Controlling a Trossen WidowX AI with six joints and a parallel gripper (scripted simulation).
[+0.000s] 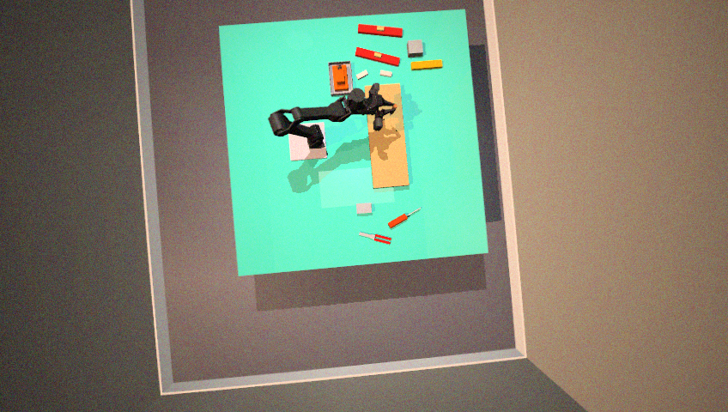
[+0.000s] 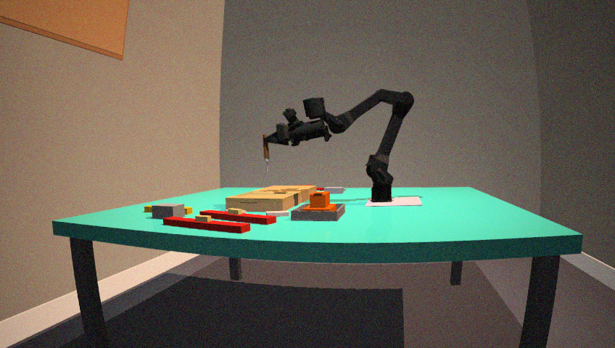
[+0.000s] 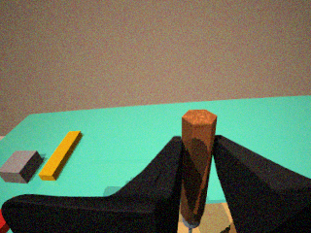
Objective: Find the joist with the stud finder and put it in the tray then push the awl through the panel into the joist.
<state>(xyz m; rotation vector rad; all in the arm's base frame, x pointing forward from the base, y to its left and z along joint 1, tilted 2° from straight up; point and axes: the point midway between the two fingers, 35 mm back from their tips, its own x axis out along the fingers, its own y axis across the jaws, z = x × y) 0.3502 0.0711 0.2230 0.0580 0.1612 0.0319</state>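
Now: gripper tip 10 mm past the awl and 50 mm above it. Also, from my gripper tip: yellow bar (210 mm ahead, 300 mm to the left, 210 mm below); orange stud finder (240 mm behind, 260 mm to the left, 170 mm below); grey tray (240 mm behind, 250 mm to the left, 200 mm below).
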